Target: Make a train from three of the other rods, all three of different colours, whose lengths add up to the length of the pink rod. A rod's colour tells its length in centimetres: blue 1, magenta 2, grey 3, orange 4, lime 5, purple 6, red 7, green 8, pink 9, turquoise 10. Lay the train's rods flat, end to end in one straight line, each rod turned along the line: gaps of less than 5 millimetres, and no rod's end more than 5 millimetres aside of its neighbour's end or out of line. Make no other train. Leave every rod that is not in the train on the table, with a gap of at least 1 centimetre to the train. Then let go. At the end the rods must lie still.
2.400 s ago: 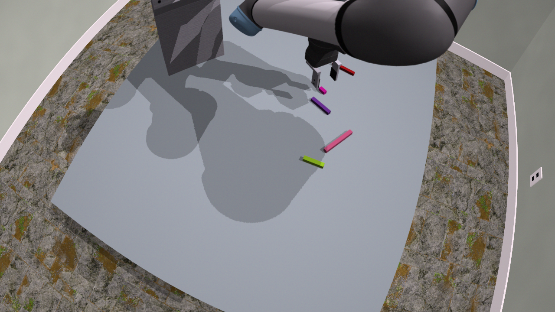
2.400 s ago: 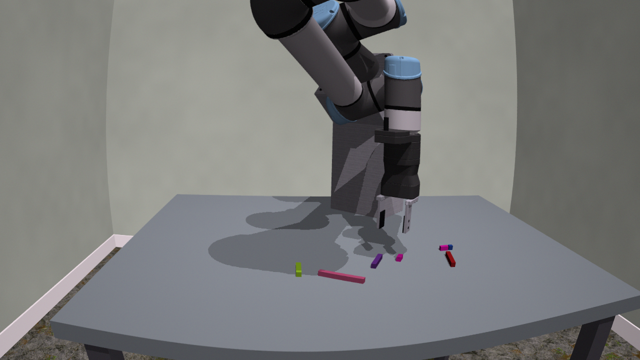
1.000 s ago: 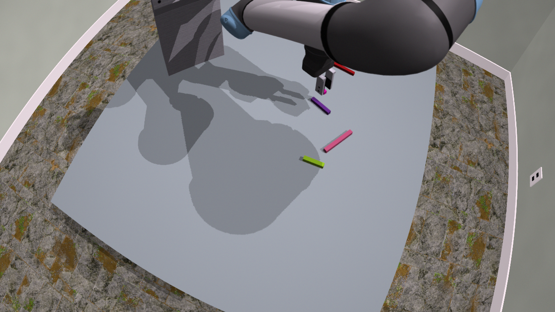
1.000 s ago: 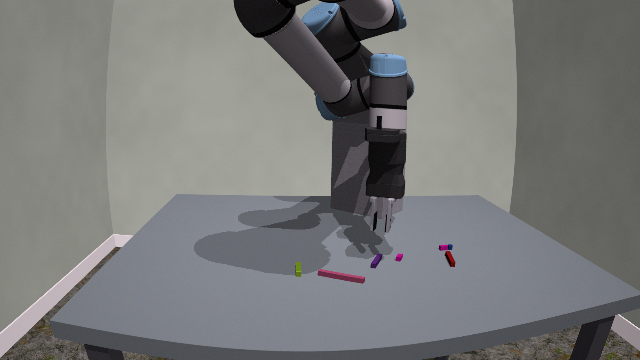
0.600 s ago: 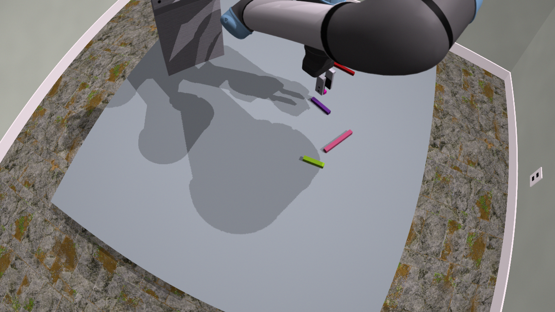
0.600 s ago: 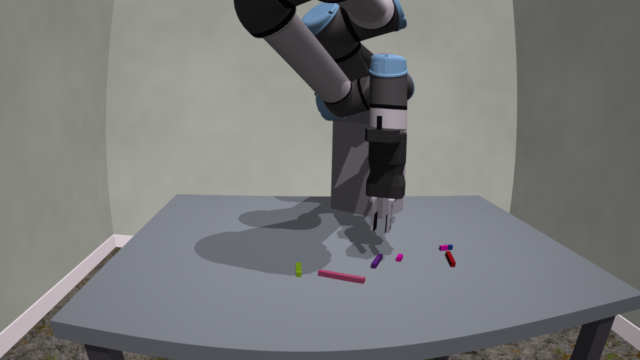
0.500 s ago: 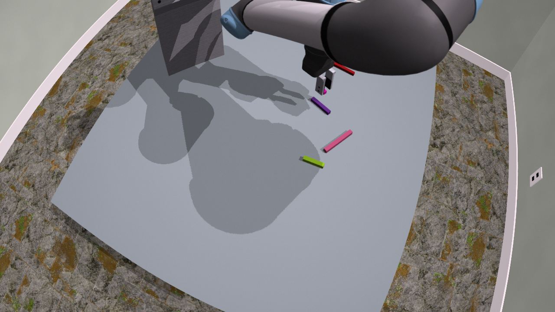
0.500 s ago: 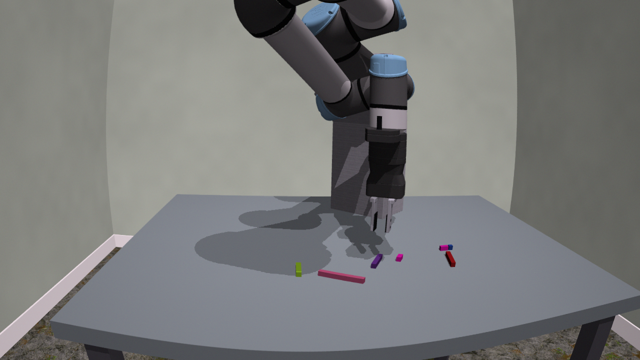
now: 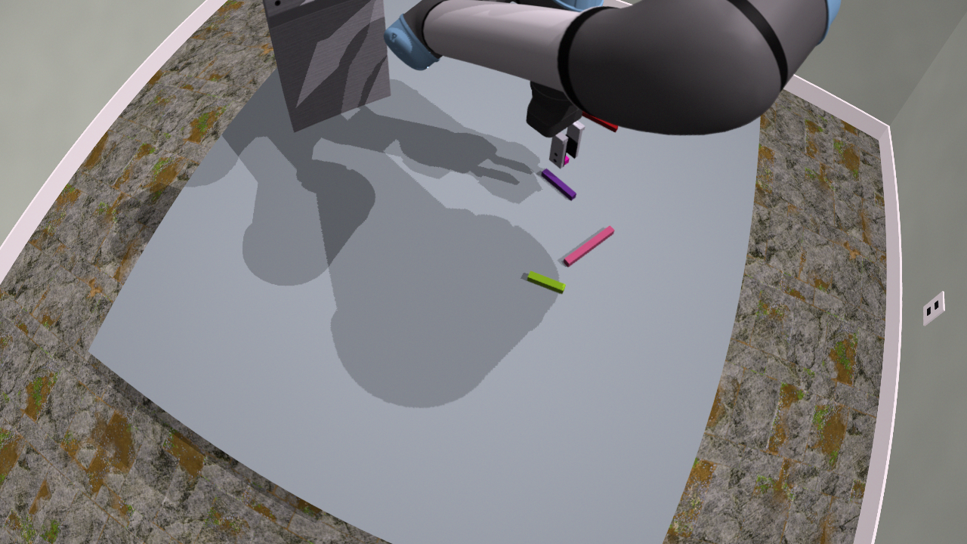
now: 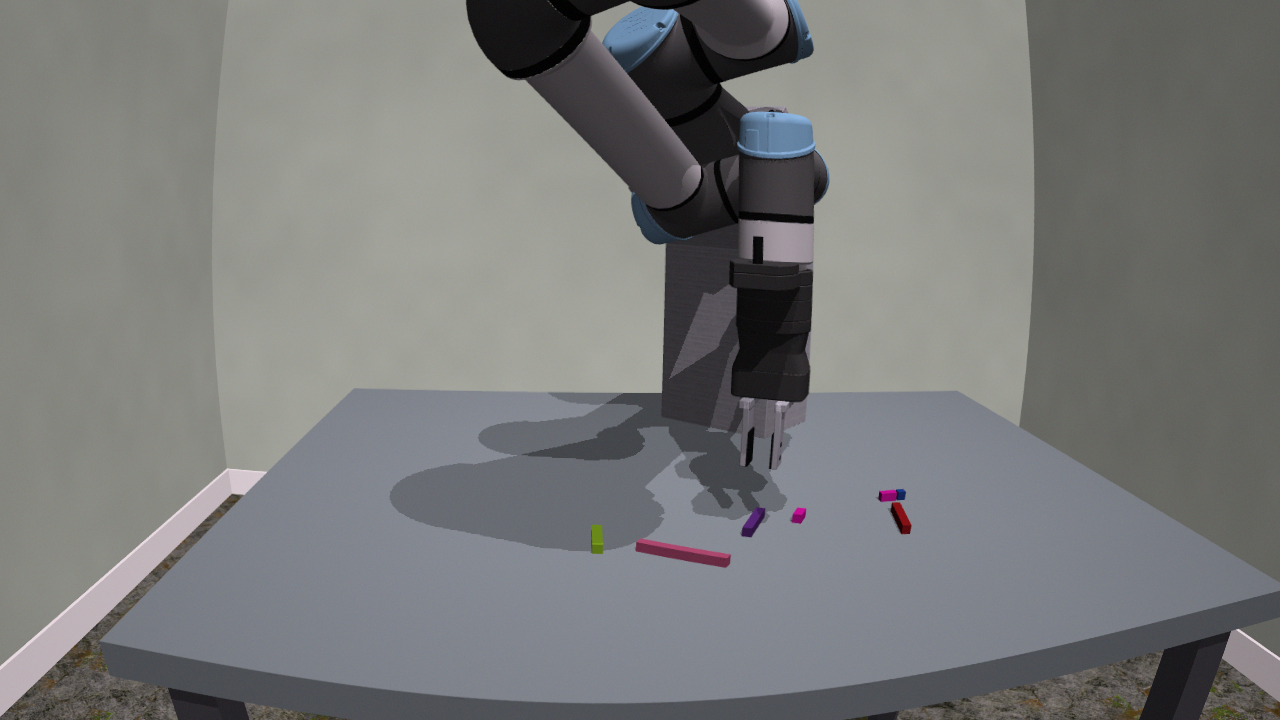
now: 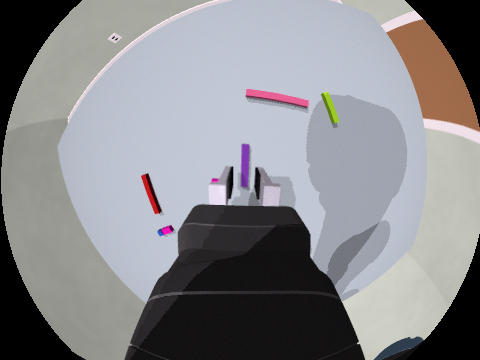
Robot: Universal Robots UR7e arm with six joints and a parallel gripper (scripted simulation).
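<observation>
My hand is 80 mm above the purple rod. Round my hand: lime rod: 20 mm ahead, 160 mm to the right, 80 mm below; then red rod: 40 mm ahead, 160 mm to the left, 80 mm below; then pink rod: 60 mm ahead, 90 mm to the right, 80 mm below.
</observation>
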